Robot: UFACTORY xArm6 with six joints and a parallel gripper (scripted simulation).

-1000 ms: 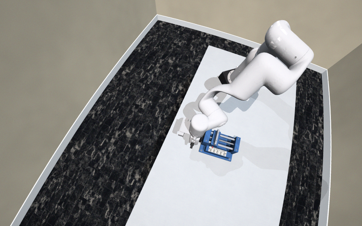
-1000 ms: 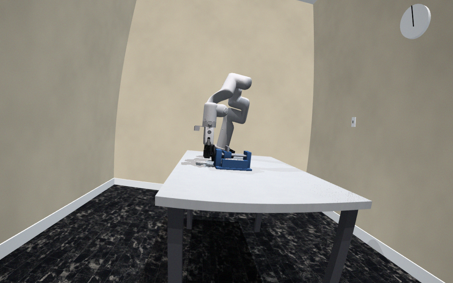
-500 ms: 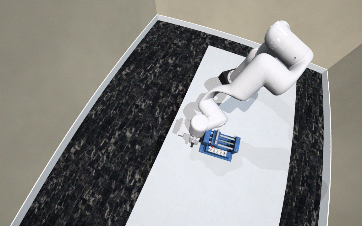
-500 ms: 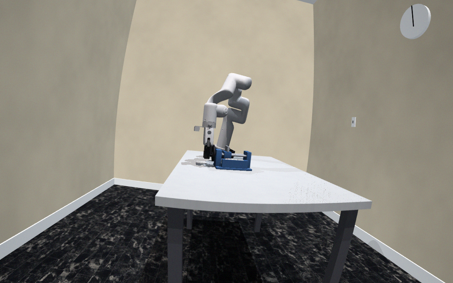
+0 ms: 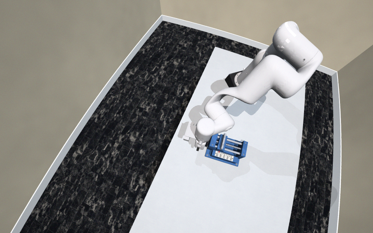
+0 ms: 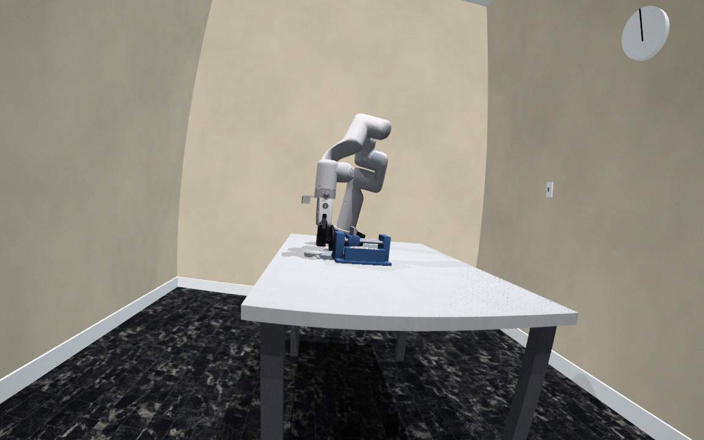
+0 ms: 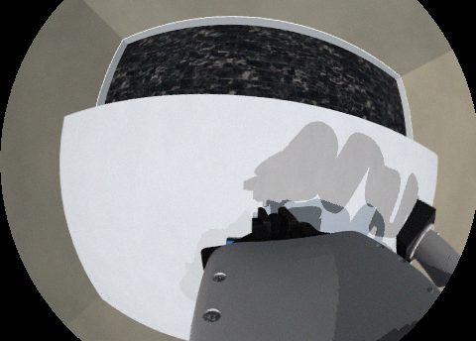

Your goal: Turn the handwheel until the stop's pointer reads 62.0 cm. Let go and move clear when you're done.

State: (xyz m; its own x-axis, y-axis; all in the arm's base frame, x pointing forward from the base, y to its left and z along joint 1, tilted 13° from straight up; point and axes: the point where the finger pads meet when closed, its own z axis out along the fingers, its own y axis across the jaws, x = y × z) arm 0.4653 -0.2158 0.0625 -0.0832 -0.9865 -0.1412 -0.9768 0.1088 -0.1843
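The handwheel lies 10 mm behind my hand and 20 mm to the left of it. From my hand the other things lie so: stop 10 mm behind, 120 mm to the left, 20 mm above.
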